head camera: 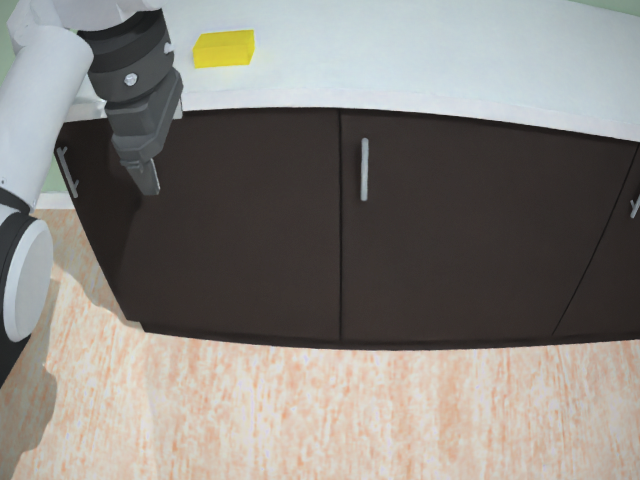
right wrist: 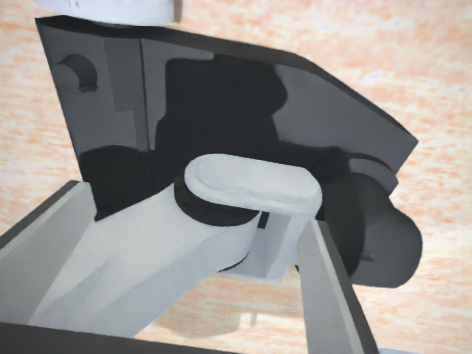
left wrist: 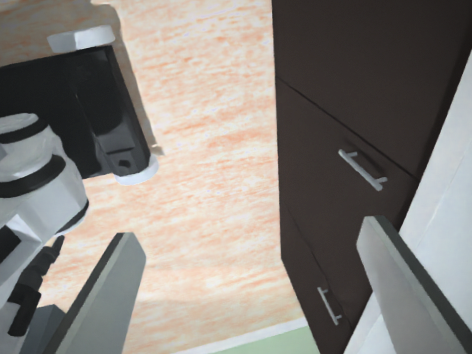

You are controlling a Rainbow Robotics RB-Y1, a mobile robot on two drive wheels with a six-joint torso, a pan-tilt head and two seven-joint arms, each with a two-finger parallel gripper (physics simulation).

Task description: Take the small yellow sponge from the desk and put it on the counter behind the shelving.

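Frame: origin at the robot's base, x back, y left, z down, level; metres.
Where they show: left gripper, between the fingertips: (head camera: 163,152) (left wrist: 246,238); right gripper, between the fingertips: (right wrist: 200,214).
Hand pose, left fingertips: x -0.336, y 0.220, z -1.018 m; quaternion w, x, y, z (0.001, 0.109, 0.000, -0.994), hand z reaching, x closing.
Note:
Each offset is from my left fingertips to the centre of the thing. "spot": to the spot under its first point. Level surfaces: height alone.
The yellow sponge @(dx -0.395, dy +0.033, dz +0.085 m) (head camera: 223,49) lies flat on the white desk top @(dz +0.108 m) (head camera: 392,56) at the upper left of the head camera view, a little behind the desk's front edge. My left gripper (head camera: 149,192) (left wrist: 246,238) is open and empty. In the head camera view its fingertips appear in front of the dark cabinet, lower in the picture than the sponge and to its left. The sponge does not show in the left wrist view. My right gripper (right wrist: 200,214) is open and empty, over the robot's own base and arm. The counter behind the shelving does not show.
Dark cabinet doors (head camera: 232,222) (left wrist: 320,165) with metal handles @(spot: dx -0.277, dy -0.218, dz +0.271 m) (head camera: 364,169) (left wrist: 361,170) stand under the desk top. The wood-look floor @(dz +1.018 m) (head camera: 361,413) (left wrist: 210,200) (right wrist: 440,100) lies in front. The robot's dark base (left wrist: 55,100) (right wrist: 220,100) stands on the floor.

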